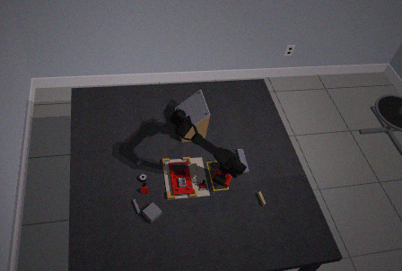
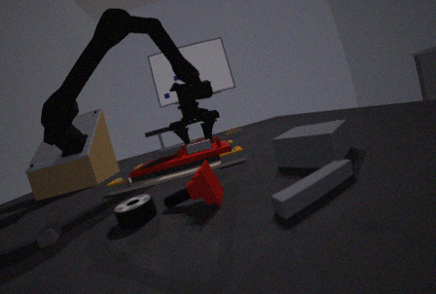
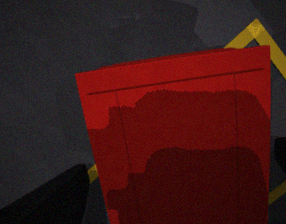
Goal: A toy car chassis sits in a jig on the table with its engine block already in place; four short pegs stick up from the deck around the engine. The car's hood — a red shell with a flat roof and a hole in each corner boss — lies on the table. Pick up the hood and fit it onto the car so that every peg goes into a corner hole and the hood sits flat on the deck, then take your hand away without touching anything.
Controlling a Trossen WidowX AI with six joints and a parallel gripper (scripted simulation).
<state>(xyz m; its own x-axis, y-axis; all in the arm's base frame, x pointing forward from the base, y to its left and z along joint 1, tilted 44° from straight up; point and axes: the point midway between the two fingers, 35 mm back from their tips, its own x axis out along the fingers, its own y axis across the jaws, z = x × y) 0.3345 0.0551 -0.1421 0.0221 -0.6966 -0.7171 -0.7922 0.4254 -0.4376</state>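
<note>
The red hood lies right at my gripper tip. Also, from my gripper tip: grey engine block: 22 cm to the right, 1 cm ahead, 1 cm above; then wooden piece: 18 cm to the left, 16 cm ahead; then white jig: 21 cm to the right, 4 cm behind.
</note>
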